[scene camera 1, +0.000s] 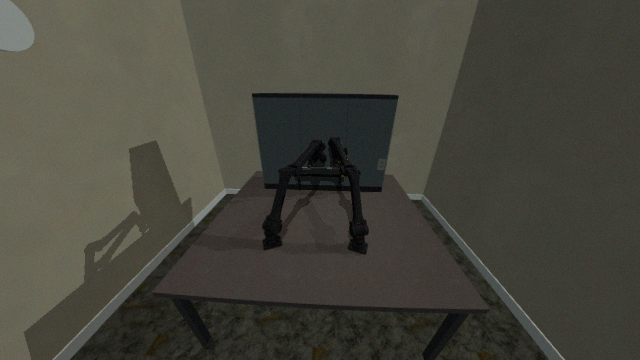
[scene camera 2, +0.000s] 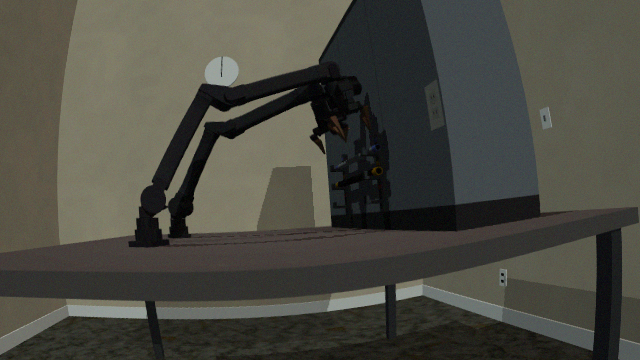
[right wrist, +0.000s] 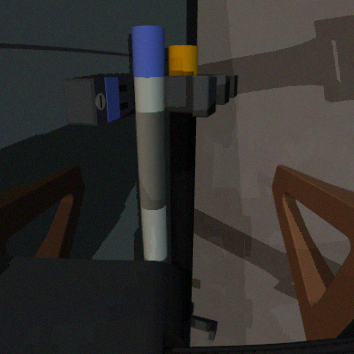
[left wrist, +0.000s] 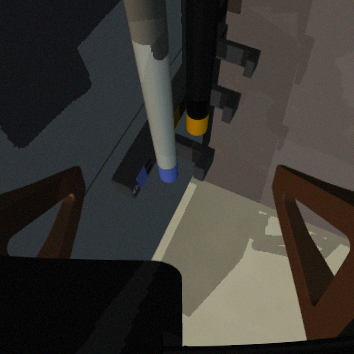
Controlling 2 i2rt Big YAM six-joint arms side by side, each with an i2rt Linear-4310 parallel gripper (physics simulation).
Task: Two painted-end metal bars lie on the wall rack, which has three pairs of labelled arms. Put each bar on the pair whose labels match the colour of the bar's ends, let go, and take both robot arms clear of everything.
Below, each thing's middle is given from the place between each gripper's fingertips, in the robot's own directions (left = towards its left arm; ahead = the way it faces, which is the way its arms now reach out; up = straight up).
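Scene:
Dark rack arm (right wrist: 89, 100): from my left hand, 4 cm ahead, 30 cm to the right, 14 cm below. Bar (right wrist: 147, 41): 5 cm ahead of my left hand, 10 cm to the right, 6 cm below.
Bar: from my right hand, 4 cm ahead, 17 cm to the left, 6 cm below. Dark rack arm: my right hand 3 cm short of it, 3 cm to the left of it, 13 cm above.

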